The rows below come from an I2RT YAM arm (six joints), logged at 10 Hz.
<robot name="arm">
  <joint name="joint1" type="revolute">
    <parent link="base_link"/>
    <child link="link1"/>
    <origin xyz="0 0 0.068"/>
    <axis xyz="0 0 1"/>
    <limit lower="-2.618" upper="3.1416"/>
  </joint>
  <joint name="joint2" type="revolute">
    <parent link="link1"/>
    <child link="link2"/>
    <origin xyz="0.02 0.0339 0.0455"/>
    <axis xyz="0 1 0"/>
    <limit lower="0" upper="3.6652"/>
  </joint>
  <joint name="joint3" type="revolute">
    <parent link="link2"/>
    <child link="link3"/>
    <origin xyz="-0.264 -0.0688 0"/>
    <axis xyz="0 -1 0"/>
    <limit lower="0" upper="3.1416"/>
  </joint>
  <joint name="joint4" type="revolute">
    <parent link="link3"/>
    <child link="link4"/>
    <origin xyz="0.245 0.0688 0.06"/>
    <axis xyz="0 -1 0"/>
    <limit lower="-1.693" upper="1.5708"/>
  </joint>
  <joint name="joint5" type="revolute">
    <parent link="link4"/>
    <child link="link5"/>
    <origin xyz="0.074 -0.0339 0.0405"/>
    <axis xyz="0 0 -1"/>
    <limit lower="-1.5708" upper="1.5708"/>
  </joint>
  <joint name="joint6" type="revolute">
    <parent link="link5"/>
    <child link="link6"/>
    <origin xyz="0.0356 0 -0.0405"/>
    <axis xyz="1 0 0"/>
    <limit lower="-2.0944" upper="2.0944"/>
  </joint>
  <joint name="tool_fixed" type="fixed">
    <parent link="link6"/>
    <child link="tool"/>
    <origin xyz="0 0 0" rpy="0 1.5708 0"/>
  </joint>
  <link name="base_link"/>
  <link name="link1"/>
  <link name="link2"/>
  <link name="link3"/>
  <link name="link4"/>
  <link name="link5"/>
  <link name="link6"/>
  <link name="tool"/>
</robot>
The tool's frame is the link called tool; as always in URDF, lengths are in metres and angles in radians.
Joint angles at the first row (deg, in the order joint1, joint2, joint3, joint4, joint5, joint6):
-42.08, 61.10, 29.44, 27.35, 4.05, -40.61
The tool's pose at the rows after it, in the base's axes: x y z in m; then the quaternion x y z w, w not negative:
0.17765, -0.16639, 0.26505, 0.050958, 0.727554, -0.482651, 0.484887
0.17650, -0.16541, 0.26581, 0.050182, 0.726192, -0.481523, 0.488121
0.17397, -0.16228, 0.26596, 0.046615, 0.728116, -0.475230, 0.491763
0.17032, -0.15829, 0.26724, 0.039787, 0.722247, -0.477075, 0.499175
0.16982, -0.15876, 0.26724, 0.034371, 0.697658, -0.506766, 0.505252
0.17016, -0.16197, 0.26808, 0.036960, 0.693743, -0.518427, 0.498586
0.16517, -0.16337, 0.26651, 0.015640, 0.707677, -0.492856, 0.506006
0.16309, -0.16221, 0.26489, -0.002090, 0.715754, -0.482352, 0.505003
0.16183, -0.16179, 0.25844, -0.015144, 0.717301, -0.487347, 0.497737
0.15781, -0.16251, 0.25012, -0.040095, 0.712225, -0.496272, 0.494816
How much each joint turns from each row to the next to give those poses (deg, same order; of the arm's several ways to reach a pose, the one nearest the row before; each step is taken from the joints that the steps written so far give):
-0.07, 0.07, 1.22, -0.52, 2.66, 0.18
-0.06, -0.49, -0.16, -0.10, -0.37, 0.15
0.02, -1.26, -0.41, -1.12, -0.86, 0.28
0.00, -1.63, -0.88, 0.30, -0.82, -0.33
-0.01, 0.67, -1.55, 6.28, 1.04, -2.07
-0.39, 0.82, 0.28, 1.15, 0.87, -0.90
-1.95, -1.13, 0.10, -3.35, -5.60, 0.32
-0.55, -0.78, -0.13, -1.95, -2.54, -0.91
-0.24, 0.18, -1.32, 1.23, -0.57, -1.78
-1.25, 0.31, -2.18, 3.16, -2.58, -2.72

